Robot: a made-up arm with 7 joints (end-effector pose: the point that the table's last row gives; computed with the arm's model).
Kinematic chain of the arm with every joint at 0, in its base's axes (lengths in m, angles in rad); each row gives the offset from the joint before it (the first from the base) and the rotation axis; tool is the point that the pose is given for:
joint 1: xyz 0 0 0.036 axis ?
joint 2: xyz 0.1 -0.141 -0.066 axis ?
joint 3: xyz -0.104 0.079 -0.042 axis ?
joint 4: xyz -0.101 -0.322 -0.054 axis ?
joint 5: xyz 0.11 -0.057 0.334 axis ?
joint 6: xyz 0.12 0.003 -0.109 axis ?
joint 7: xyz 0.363 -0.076 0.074 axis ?
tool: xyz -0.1 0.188 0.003
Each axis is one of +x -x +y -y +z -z.
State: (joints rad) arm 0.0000 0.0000 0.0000 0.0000 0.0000 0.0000 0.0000
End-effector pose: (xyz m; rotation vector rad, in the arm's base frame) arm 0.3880 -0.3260 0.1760 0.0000 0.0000 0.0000
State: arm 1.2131 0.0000 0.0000 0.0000 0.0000 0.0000 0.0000
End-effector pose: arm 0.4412 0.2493 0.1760 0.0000 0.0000 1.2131
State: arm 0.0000 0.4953 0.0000 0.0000 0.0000 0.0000 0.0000
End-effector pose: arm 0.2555 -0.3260 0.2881 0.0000 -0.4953 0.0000
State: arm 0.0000 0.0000 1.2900 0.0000 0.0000 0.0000 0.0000
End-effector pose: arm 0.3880 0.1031 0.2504 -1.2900 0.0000 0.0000
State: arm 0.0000 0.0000 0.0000 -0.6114 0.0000 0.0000 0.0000
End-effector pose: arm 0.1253 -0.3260 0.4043 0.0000 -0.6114 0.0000
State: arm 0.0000 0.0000 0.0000 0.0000 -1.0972 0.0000 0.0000
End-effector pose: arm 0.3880 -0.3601 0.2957 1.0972 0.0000 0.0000
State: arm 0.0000 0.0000 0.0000 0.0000 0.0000 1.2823 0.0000
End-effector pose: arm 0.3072 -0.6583 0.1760 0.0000 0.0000 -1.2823
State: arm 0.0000 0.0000 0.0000 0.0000 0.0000 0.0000 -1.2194
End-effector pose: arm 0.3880 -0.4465 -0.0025 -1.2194 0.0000 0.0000
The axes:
joint 1: +z
joint 2: -y
joint 3: -x
joint 4: +y
joint 5: -x
joint 6: -z
joint 7: +x

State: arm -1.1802 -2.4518 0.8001 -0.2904 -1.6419 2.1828 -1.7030
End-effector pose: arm 0.0879 -0.3969 0.0170 -0.4319 -2.0527 -1.1260
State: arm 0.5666 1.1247 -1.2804 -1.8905 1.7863 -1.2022 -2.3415
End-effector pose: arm 0.5732 -0.3304 -0.7463 -1.7756 -0.1039 -1.0177
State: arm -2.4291 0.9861 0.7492 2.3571 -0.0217 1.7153 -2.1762
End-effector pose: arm -0.2695 0.5805 0.0118 -2.1027 -1.9254 -0.7758
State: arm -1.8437 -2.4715 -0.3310 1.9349 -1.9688 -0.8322 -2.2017
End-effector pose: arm 0.0743 0.4338 0.5762 -2.3816 -1.6826 -0.7733
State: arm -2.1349 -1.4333 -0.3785 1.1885 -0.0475 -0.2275 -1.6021
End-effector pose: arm 0.0708 0.5613 -0.2011 1.2755 0.6338 -0.0618
